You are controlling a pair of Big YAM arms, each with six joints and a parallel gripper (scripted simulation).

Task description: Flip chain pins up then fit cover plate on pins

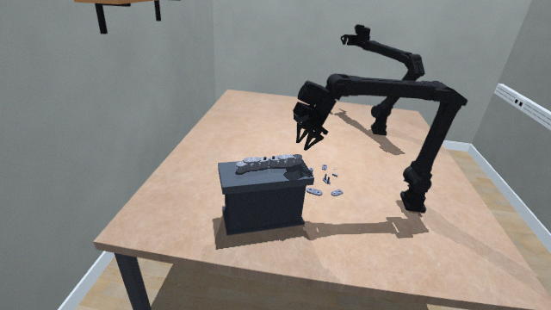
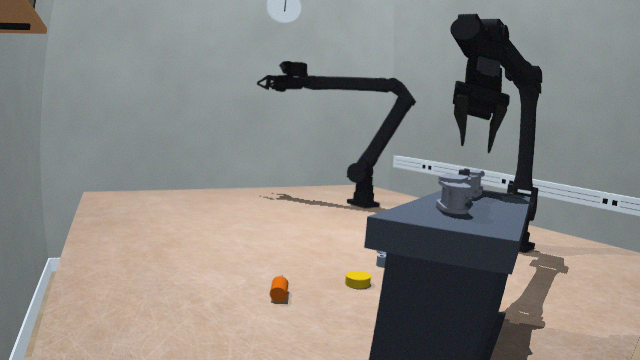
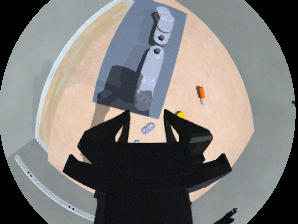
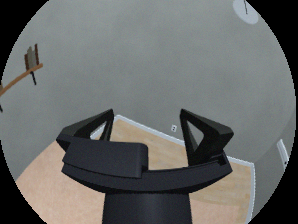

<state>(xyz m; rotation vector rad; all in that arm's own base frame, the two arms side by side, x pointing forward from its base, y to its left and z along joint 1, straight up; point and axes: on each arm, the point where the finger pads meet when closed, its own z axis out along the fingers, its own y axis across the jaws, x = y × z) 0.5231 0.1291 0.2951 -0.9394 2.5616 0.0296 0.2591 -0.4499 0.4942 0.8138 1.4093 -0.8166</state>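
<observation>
Now: left hand 90 mm past the cover plate, 120 mm to the left of it and 290 mm above it. From my left hand the other things lie so: orange cylinder 200 mm ahead, 250 mm to the right, 280 mm below; then dark block 120 mm ahead, 80 mm to the left, 190 mm below; then yellow disc 50 mm ahead, 210 mm to the right, 290 mm below.
</observation>
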